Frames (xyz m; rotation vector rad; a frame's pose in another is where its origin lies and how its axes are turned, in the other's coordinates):
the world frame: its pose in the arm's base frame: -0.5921 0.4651 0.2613 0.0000 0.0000 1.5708
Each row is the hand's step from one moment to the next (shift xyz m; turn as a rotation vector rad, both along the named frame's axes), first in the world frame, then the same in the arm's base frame.
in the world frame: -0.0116 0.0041 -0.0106 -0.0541 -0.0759 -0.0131
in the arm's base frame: -0.0041 -0.0116 -0.0106 0.0759 -0.0541 -0.0131
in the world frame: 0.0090 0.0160 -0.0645 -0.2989 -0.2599 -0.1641
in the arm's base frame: -0.0160 0.0090 -0.0645 0.2599 -0.2989 -0.1641
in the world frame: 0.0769 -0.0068 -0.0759 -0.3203 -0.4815 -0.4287
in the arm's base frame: 0.0068 0.0769 -0.0759 0.4815 -0.3203 -0.4287
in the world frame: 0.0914 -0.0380 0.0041 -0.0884 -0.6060 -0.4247
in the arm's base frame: 0.0380 0.0914 0.0041 0.6060 -0.0884 -0.4247
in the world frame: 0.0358 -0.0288 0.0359 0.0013 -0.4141 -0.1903
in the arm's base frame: 0.0288 0.0358 0.0359 0.4141 0.0013 -0.1903
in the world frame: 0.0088 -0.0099 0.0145 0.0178 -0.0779 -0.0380
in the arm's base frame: 0.0099 0.0088 0.0145 0.0779 0.0178 -0.0380
